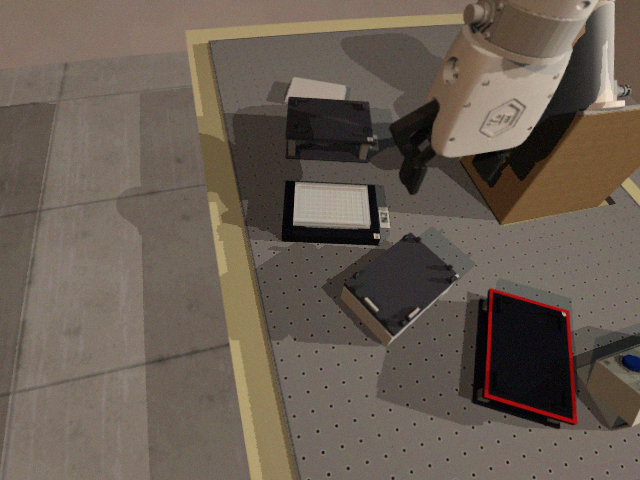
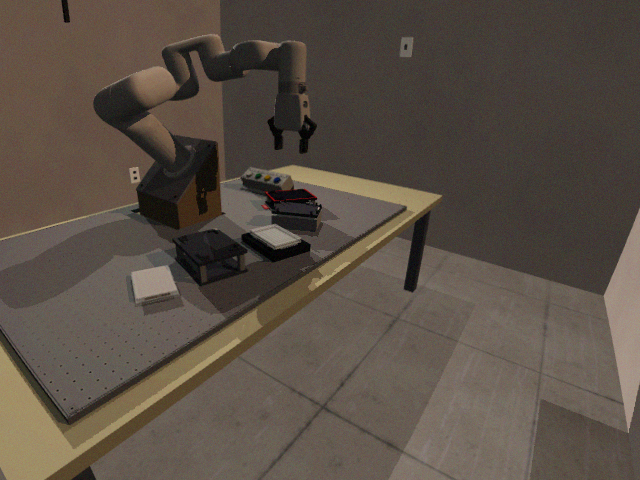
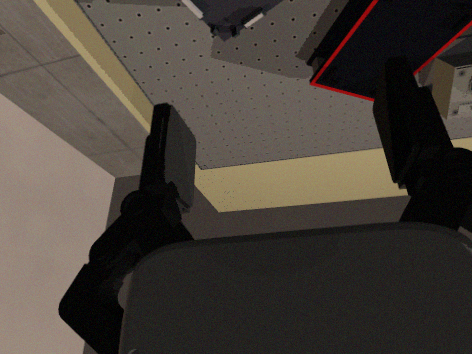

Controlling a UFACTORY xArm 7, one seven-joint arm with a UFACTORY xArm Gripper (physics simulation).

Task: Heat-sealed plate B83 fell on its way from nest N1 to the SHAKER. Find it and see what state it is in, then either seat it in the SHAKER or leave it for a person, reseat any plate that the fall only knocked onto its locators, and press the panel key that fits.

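Pixels of known places: gripper, fingertip midpoint: (image 1: pixel 444 178) (image 2: pixel 290 151) (image 3: pixel 274 103); arm's base, origin of the base link: (image 1: pixel 578 112) (image 2: pixel 180 162).
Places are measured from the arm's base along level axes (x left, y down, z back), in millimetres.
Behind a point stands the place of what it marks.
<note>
My gripper (image 1: pixel 452 180) {x 140, y -63, z -345 mm} (image 2: pixel 291 148) {x 140, y -63, z -345 mm} (image 3: pixel 274 103) {x 140, y -63, z -345 mm} is open and empty, high above the board. A white plate or block (image 1: pixel 316 88) {x -350, y 159, z -343 mm} (image 2: pixel 154 284) {x -347, y 159, z -361 mm} lies beside the raised black stand (image 1: pixel 328 118) {x -194, y 116, z -364 mm} (image 2: pixel 209 244) {x -195, y 116, z -366 mm}, smooth face up; its label is unreadable. A white gridded plate (image 1: pixel 330 205) {x -1, y 136, z -416 mm} (image 2: pixel 275 236) {x -21, y 136, z -424 mm} rests on a low black nest (image 1: pixel 330 236) {x 50, y 153, z -429 mm} (image 2: pixel 279 253) {x -67, y 154, z -477 mm}, off-centre; I cannot tell whether it is fully seated. A turned grey box with a dark top and corner posts (image 1: pixel 403 284) {x 175, y 118, z -360 mm} (image 2: pixel 296 219) {x 125, y 138, z -384 mm}, probably the SHAKER, carries no plate. The key panel (image 1: pixel 615 384) {x 382, y 118, z -137 mm} (image 2: pixel 266 180) {x 355, y 112, z -56 mm} (image 3: pixel 452 85) {x 366, y 113, z -137 mm} has coloured buttons.
A red-rimmed black stand (image 1: pixel 529 356) {x 315, y 133, z -223 mm} (image 2: pixel 291 195) {x 303, y 133, z -225 mm} (image 3: pixel 380 45) {x 300, y 133, z -231 mm} stands between the grey box and the key panel. The brown robot base (image 1: pixel 568 170) {x 76, y 50, z -41 mm} (image 2: pixel 196 204) {x -25, y 115, z -101 mm} rises at the board's side. A yellow table edge (image 1: pixel 242 330) {x 161, y 186, z -595 mm} (image 2: pixel 305 289) {x -122, y 186, z -599 mm} (image 3: pixel 300 175) {x 724, y 186, z -338 mm} borders the board.
</note>
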